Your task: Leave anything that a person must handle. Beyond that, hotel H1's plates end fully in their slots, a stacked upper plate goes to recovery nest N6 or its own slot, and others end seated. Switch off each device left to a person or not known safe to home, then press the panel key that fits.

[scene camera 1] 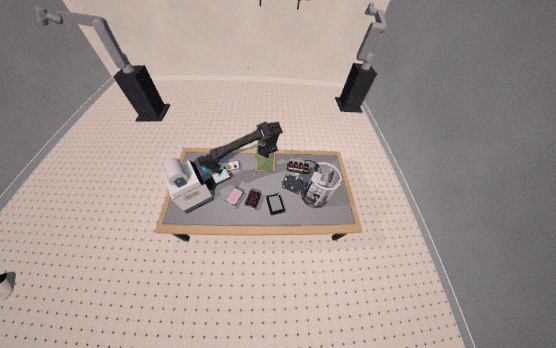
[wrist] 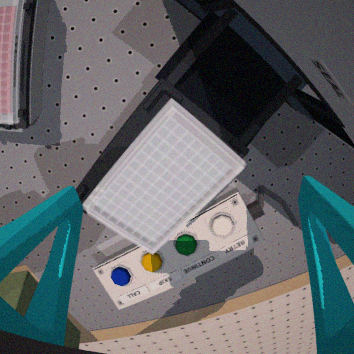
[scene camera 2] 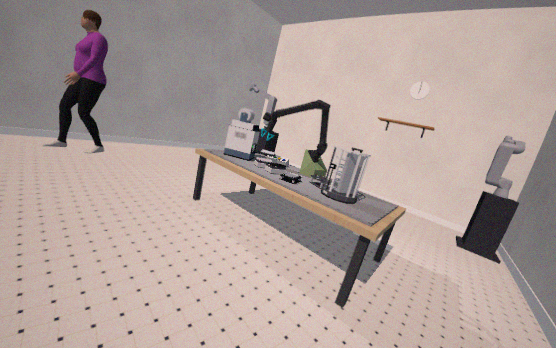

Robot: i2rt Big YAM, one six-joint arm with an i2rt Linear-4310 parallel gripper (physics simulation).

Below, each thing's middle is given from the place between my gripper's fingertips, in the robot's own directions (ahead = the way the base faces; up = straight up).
Now: hand 120 mm above the white-welled plate [wrist: 175, 165], 60 mm past it and 30 mm to the right of it. The rest, counted from my hand: clear round plate hotel [scene camera 2: 346, 170] (860 mm to the left, 70 mm ahead, 50 mm below).
